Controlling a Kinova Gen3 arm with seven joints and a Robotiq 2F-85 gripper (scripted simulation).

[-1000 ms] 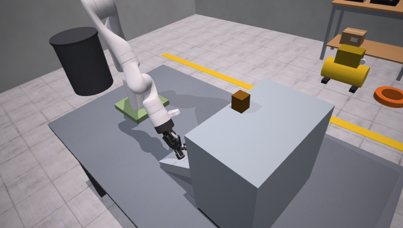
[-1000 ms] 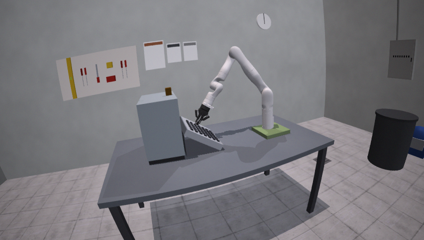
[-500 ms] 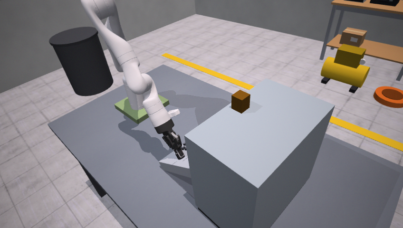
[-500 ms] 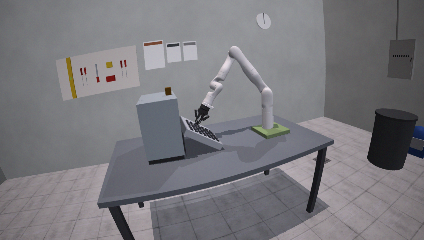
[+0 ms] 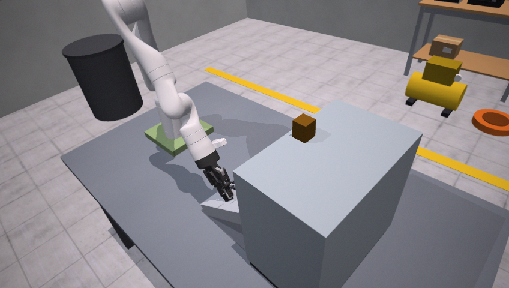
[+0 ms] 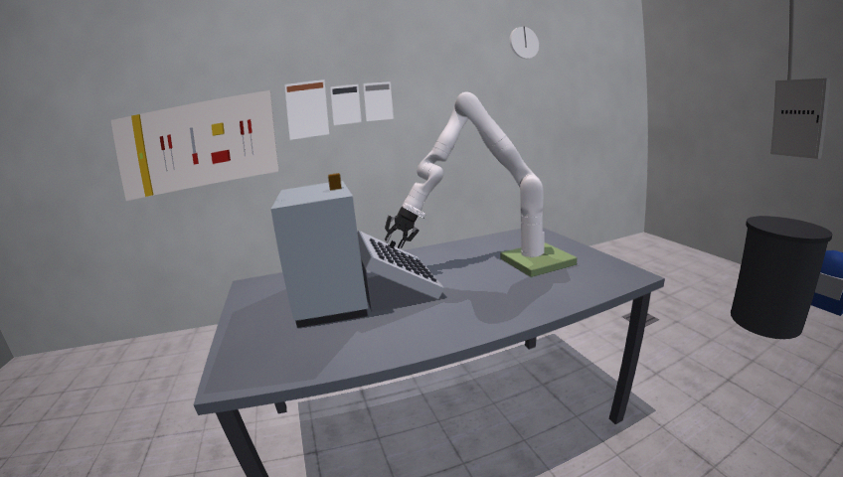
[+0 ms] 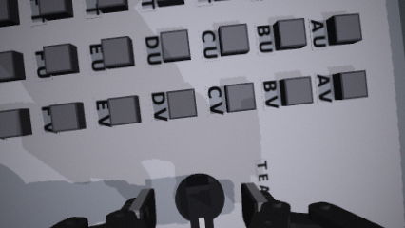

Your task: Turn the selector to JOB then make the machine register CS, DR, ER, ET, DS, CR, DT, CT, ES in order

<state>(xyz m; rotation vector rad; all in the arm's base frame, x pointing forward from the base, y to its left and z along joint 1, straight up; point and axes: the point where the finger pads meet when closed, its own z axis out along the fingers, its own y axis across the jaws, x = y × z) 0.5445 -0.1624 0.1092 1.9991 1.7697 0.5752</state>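
Now: the black selector knob 1 cm ahead of my hand and 1 cm below it. The rest, counted from my hand: sloped key panel (4 cm ahead, 11 cm to the left, 6 cm below).
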